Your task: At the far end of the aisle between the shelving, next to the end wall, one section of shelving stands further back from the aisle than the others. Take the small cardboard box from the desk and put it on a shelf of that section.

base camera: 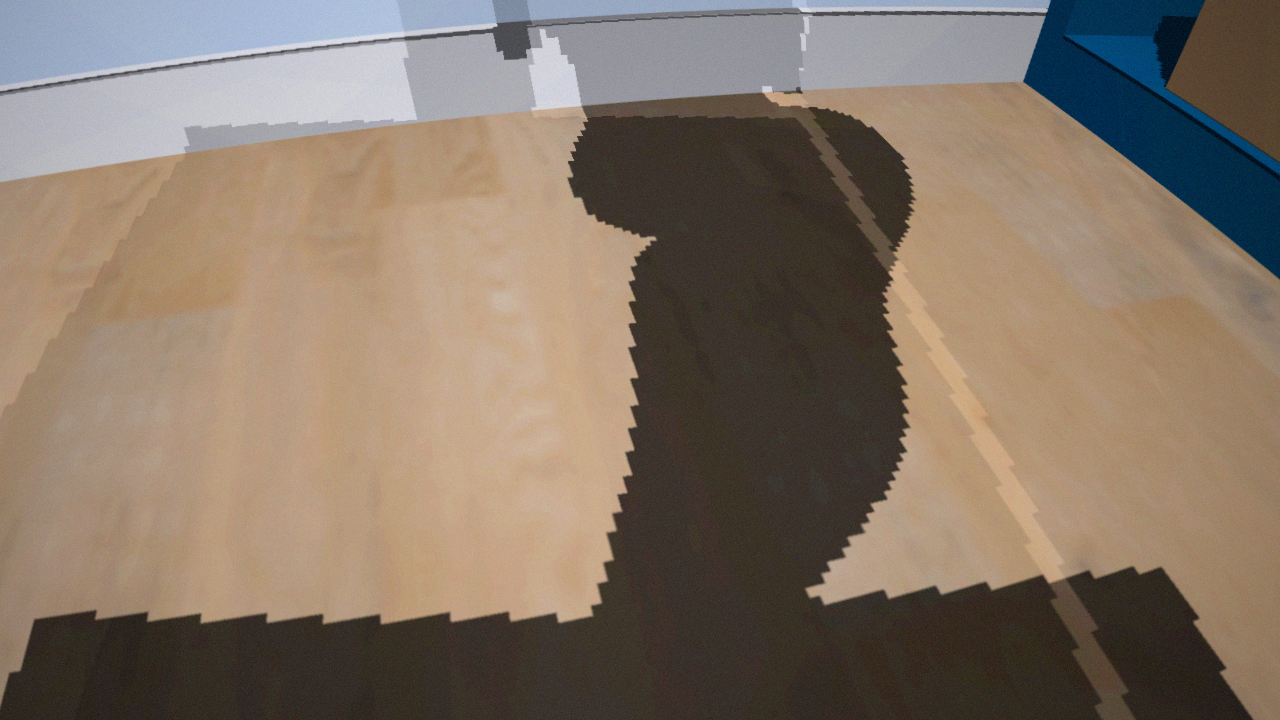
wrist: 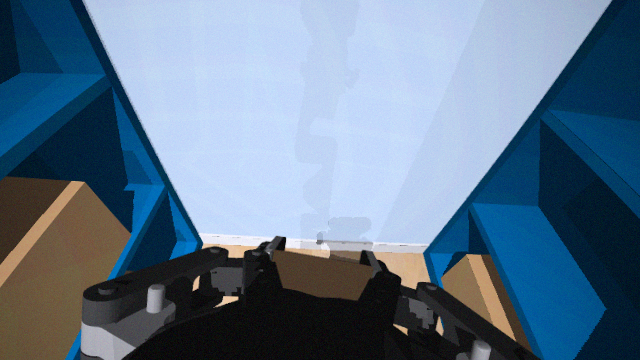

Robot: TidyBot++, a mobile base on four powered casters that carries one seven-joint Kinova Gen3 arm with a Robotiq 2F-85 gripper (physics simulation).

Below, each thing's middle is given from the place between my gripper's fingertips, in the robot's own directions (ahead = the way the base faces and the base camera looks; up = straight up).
Scene:
Right now the small cardboard box (wrist: 322,277) is 5 cm behind my hand and 1 cm below it.

